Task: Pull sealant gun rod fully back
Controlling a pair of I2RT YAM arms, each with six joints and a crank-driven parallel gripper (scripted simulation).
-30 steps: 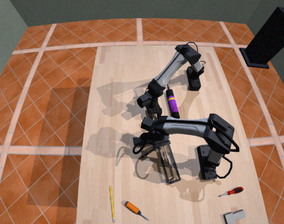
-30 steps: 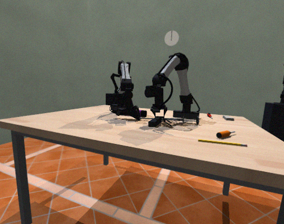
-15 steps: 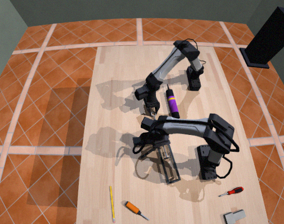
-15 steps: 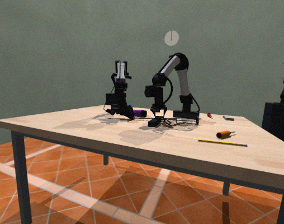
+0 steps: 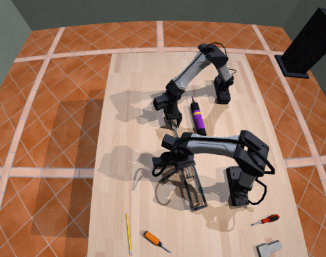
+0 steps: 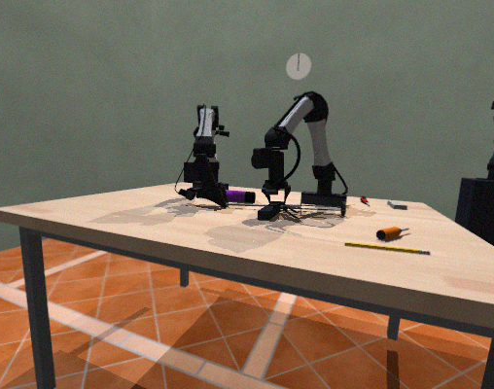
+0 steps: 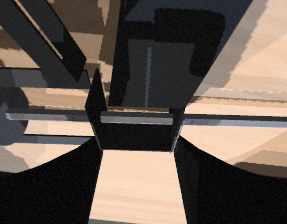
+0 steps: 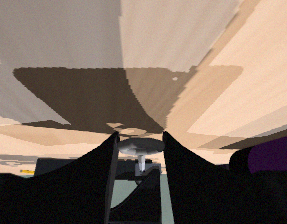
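Observation:
My left hand is 2 cm to the left of the thumb plate, 2 cm short of it and 1 cm above it. The rest, counted from my left hand: rod: 6 cm to the right, 4 cm ahead, 1 cm below; sealant cartridge: 27 cm to the right, 6 cm behind; yellow pencil: 37 cm to the left, 30 cm ahead, 2 cm below.

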